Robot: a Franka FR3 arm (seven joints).
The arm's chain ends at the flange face. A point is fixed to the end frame.
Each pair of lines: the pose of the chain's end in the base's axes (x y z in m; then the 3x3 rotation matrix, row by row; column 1 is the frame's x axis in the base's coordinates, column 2 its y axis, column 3 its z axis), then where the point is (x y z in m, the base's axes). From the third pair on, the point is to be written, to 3 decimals.
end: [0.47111, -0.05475, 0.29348], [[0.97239, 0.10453, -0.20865], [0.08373, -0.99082, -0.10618], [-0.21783, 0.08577, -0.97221]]
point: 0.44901 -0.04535 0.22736
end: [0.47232, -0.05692, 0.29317], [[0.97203, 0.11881, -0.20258], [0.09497, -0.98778, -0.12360], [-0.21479, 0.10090, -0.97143]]
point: 0.45039 -0.04882 0.22682
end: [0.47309, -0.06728, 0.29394], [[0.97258, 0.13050, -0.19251], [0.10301, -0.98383, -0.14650], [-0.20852, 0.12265, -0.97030]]
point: 0.452 -0.061 0.227
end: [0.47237, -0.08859, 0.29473], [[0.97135, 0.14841, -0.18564], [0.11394, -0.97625, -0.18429], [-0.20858, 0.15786, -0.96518]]
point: 0.451 -0.085 0.228
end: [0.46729, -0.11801, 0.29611], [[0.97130, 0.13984, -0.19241], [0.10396, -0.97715, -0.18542], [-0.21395, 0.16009, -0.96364]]
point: 0.446 -0.114 0.229
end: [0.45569, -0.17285, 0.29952], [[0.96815, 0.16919, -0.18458], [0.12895, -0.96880, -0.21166], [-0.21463, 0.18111, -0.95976]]
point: 0.434 -0.171 0.233
